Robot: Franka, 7 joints.
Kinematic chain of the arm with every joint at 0, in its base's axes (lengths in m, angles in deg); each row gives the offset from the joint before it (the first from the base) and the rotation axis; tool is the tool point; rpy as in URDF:
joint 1: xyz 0 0 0.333 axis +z
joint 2: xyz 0 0 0 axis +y
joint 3: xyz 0 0 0.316 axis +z
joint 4: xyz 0.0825 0 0 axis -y
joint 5: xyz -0.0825 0 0.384 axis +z
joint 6: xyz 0 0 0 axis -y
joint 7: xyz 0.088 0 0 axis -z
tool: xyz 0 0 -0.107 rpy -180 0 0
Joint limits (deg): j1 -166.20..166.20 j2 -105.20..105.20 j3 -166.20..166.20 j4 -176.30..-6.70 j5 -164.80..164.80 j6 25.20..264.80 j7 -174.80..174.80
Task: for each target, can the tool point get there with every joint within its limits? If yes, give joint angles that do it. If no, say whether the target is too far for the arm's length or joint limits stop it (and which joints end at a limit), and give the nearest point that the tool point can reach.
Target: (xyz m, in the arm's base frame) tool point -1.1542 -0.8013 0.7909
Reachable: no: too far | nearest point -0.6700 -0.4652 0.5988 | short by 0.620 m
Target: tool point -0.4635 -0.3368 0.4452
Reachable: yes | joints 133.13 51.55 95.40 -117.83 -23.21 129.98 142.54
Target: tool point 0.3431 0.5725 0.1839
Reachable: yes | joints 7.00 66.88 64.24 -97.60 105.20 157.88 53.86
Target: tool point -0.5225 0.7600 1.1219
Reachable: no: too far | nearest point -0.3693 0.5372 0.8906 | short by 0.356 m
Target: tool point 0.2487 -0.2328 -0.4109
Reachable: no: joint limits stop it (at a limit: joint 2) | nearest point 0.2449 -0.2292 -0.3582 | short by 0.053 m
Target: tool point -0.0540 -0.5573 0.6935
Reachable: yes | joints -51.39 32.27 -55.48 -55.70 -46.02 49.24 -103.30
